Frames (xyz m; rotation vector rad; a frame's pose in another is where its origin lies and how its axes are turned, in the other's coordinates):
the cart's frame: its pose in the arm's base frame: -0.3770 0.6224 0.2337 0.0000 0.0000 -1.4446
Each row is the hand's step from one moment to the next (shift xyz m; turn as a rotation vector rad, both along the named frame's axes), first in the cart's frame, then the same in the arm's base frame.
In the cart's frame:
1: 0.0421 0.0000 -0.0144 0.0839 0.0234 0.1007
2: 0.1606 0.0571 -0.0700 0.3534 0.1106 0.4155
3: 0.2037 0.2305 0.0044 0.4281 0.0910 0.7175
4: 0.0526 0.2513 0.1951 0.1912 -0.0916 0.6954
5: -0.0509 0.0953 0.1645 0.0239 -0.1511 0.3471
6: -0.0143 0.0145 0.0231 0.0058 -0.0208 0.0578
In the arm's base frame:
1: 0.0053 -0.0418 -0.0144 0.0338 -0.0803 0.1007
2: 0.0769 -0.1521 -0.0700 0.1542 -0.3367 0.4155
3: 0.2543 -0.1731 0.0044 0.1442 -0.4132 0.7175
4: 0.2559 -0.0206 0.1951 -0.0668 -0.2012 0.6954
5: 0.0881 0.0625 0.1645 -0.1469 -0.0427 0.3471
6: 0.0126 0.0160 0.0231 -0.0199 -0.0084 0.0578

